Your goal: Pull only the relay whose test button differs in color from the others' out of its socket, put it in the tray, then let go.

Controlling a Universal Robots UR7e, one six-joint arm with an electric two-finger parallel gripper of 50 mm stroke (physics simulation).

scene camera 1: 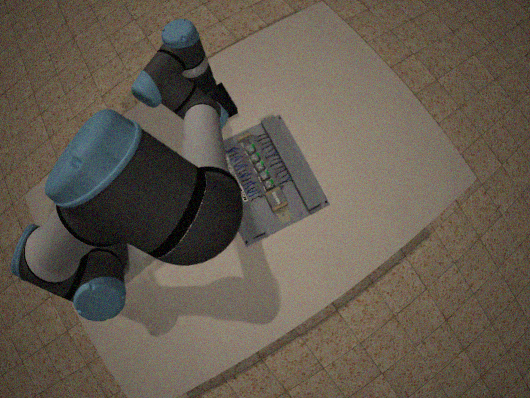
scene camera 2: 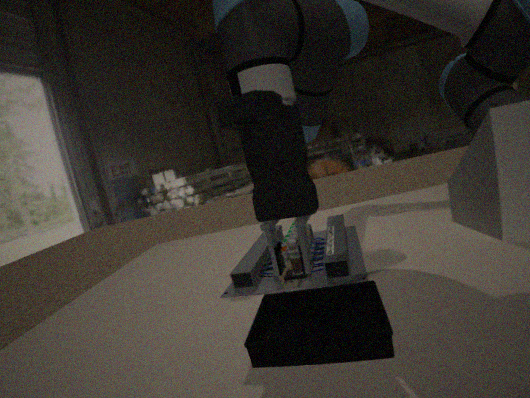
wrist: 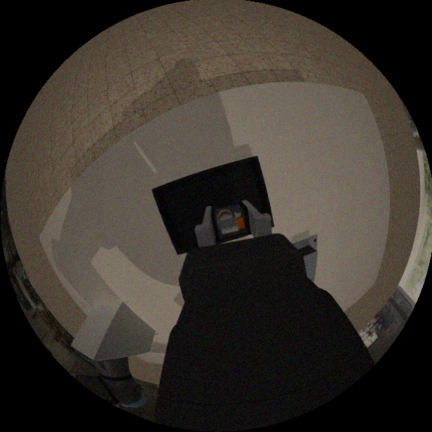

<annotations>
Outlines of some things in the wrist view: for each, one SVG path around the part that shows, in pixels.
The gripper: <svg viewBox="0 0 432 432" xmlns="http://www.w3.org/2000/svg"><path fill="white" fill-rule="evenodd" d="M247 200L239 201L245 212L246 229L251 232L254 238L215 244L217 227L213 205L205 207L202 224L197 224L194 228L198 247L192 248L187 252L178 278L184 305L182 306L177 323L170 331L157 392L159 396L156 396L154 421L158 424L196 431L239 431L276 424L309 412L335 398L335 396L360 379L374 365L366 346L363 347L365 345L339 304L337 304L328 291L318 288L306 276L304 259L301 252L283 234L271 234L271 216L267 212L261 214Z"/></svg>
A relay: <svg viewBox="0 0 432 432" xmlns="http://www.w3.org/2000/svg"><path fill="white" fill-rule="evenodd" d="M238 203L214 208L214 218L219 238L248 231L245 224L245 212Z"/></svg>
</annotations>
